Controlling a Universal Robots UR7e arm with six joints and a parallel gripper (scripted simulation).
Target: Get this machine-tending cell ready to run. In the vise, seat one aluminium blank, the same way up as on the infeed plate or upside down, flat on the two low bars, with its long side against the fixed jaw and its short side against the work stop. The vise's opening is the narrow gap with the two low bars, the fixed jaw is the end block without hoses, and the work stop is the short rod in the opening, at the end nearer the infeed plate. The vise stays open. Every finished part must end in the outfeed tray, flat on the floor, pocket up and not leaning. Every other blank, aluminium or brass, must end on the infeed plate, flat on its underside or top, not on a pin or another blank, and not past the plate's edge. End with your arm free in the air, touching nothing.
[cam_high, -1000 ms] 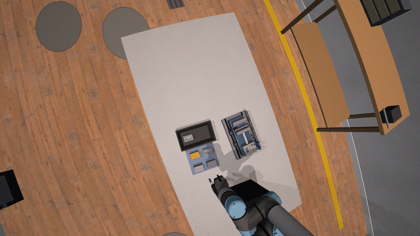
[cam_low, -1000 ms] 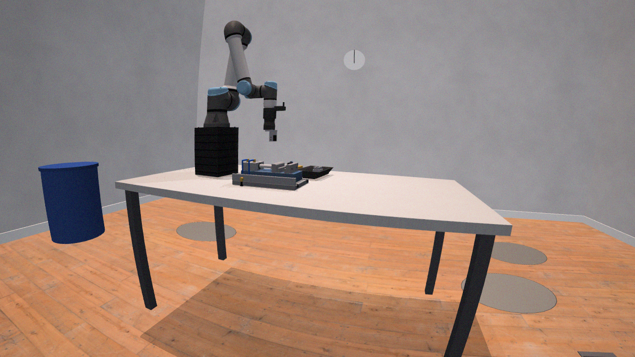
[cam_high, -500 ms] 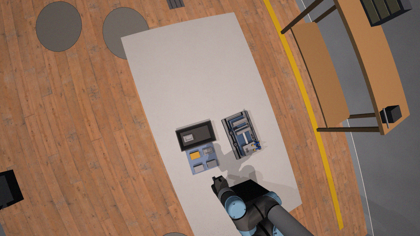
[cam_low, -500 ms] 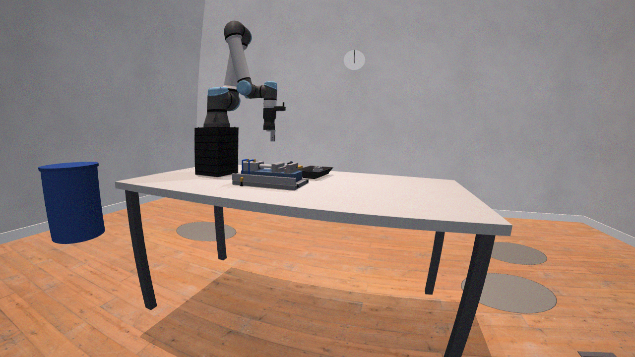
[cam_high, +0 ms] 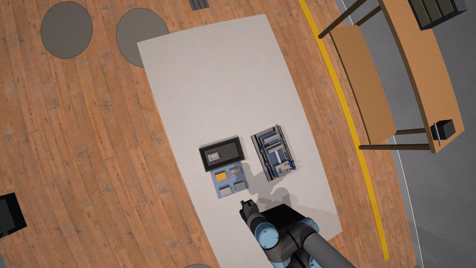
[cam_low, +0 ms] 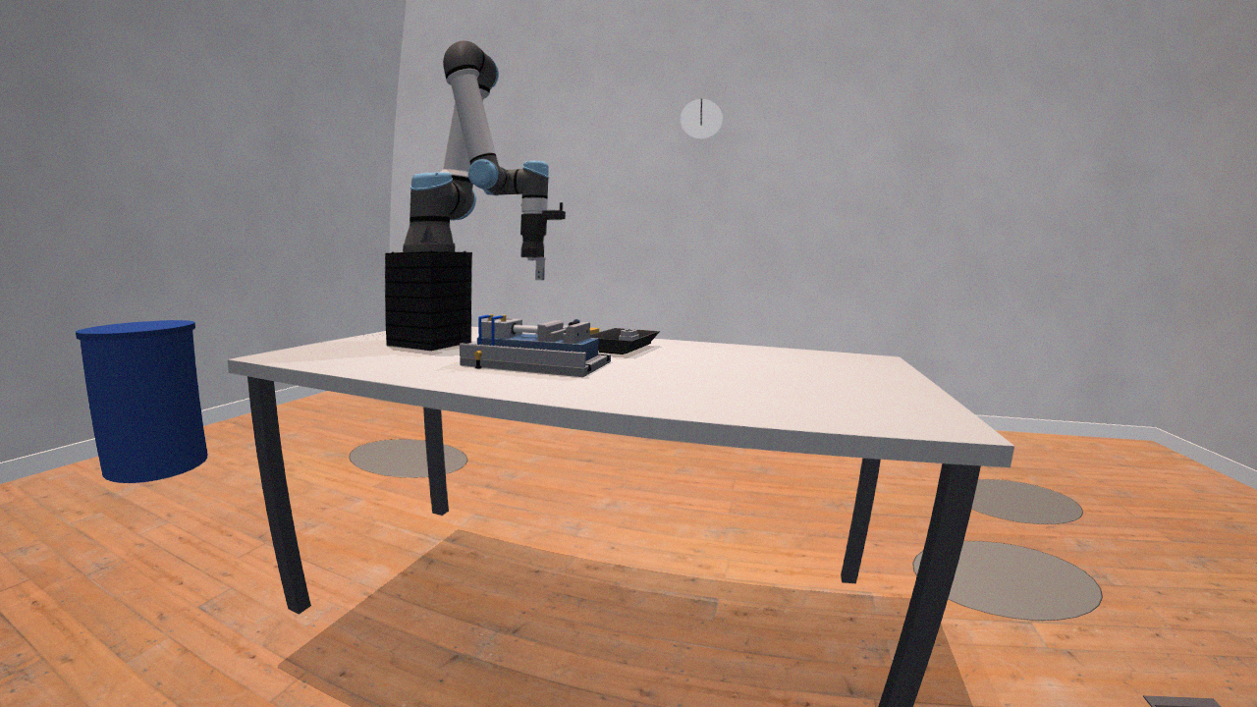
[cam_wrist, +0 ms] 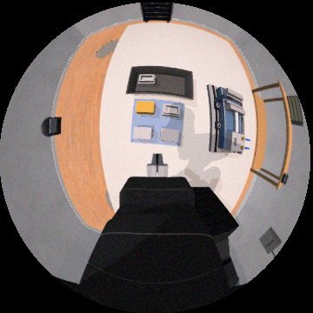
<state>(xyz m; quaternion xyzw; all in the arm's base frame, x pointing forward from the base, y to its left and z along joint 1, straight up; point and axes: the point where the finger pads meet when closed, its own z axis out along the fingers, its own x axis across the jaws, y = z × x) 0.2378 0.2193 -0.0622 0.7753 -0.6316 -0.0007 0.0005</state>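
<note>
My hand is 170 mm above the brass blank, 130 mm short of it and 70 mm to the right of it. From my hand the other things lie so: vise (270 mm to the right, 190 mm ahead, 160 mm below).
</note>
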